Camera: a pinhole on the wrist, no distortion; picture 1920 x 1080 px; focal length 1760.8 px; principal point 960.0 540.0 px. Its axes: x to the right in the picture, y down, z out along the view. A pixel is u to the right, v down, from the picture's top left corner.
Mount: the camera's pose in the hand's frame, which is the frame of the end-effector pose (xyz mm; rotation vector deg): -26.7 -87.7 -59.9 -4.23 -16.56 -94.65
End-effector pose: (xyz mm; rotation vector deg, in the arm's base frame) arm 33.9 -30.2 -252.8 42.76 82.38 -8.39
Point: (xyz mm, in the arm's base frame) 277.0 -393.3 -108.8
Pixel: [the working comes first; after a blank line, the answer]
In the camera's frame: 130.8 -120.3 458.6

1462.3 78.1
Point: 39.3 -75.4 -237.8
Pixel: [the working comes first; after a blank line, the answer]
In the camera's frame: -40.0 6.5 99.5

252.3 655.8
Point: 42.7 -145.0 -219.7
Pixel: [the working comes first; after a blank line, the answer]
In the camera's frame: 16.6 -23.6 132.4

1180.2 226.3
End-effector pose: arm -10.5 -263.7 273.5 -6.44 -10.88 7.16
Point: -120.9 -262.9 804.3
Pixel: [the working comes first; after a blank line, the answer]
In the camera's frame: 95.1 98.7 584.8

1246.4 837.1
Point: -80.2 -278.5 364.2
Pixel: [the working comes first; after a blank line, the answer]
In the camera's frame: -29.7 -8.6 174.4

659.7 453.6
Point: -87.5 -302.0 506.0
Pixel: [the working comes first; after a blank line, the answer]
In the camera's frame: 37.4 29.4 295.9

1182.3 714.9
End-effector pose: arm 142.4 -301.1 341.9 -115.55 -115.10 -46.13
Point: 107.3 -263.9 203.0
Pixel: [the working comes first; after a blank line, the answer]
In the camera's frame: 24.5 18.4 184.2

1193.7 715.7
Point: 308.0 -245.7 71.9
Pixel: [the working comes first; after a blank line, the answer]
In the camera's frame: -88.8 -29.8 390.7

559.9 405.9
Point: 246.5 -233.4 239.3
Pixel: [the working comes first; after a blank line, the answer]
In the camera's frame: -112.4 45.8 230.5

101.1 889.8
